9 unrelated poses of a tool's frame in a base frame.
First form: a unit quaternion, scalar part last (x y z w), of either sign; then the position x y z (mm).
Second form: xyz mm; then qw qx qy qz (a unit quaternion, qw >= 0). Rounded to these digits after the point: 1 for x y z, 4 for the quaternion.
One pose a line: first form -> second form
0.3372 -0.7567 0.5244 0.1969 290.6 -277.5 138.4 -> 290.6 -277.5 138.4 0.1969 0.3372 -0.7567 0.5244
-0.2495 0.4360 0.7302 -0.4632 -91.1 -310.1 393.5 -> -91.1 -310.1 393.5 0.4632 0.2495 -0.4360 -0.7302
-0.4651 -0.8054 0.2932 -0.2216 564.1 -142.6 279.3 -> 564.1 -142.6 279.3 0.2216 0.4651 0.8054 -0.2932
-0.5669 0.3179 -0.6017 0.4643 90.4 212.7 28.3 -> 90.4 212.7 28.3 0.4643 -0.5669 0.3179 -0.6017
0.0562 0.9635 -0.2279 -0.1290 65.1 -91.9 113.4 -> 65.1 -91.9 113.4 0.1290 -0.0562 -0.9635 0.2279
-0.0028 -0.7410 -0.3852 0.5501 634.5 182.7 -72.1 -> 634.5 182.7 -72.1 0.5501 -0.0028 -0.7410 -0.3852
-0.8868 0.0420 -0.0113 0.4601 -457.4 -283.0 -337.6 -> -457.4 -283.0 -337.6 0.4601 -0.8868 0.0420 -0.0113
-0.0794 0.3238 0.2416 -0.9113 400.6 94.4 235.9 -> 400.6 94.4 235.9 0.9113 0.0794 -0.3238 -0.2416
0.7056 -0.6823 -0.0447 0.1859 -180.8 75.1 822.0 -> -180.8 75.1 822.0 0.1859 0.7056 -0.6823 -0.0447
